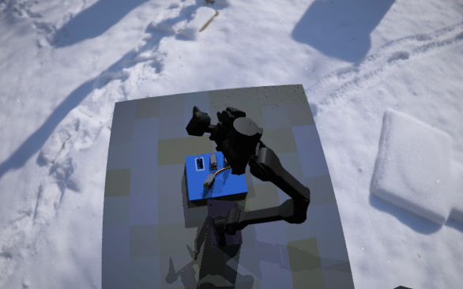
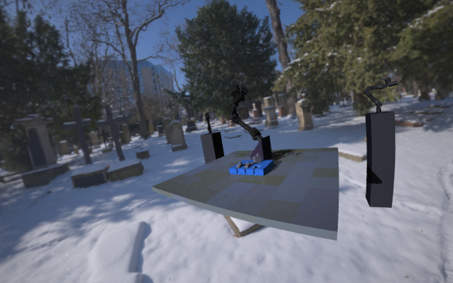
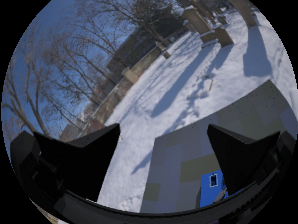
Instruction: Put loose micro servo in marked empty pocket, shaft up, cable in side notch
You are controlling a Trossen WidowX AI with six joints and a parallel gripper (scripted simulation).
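Right now the blue deck is 57 cm below my gripper tip, 8 cm behind it and 1 cm to the left of it.
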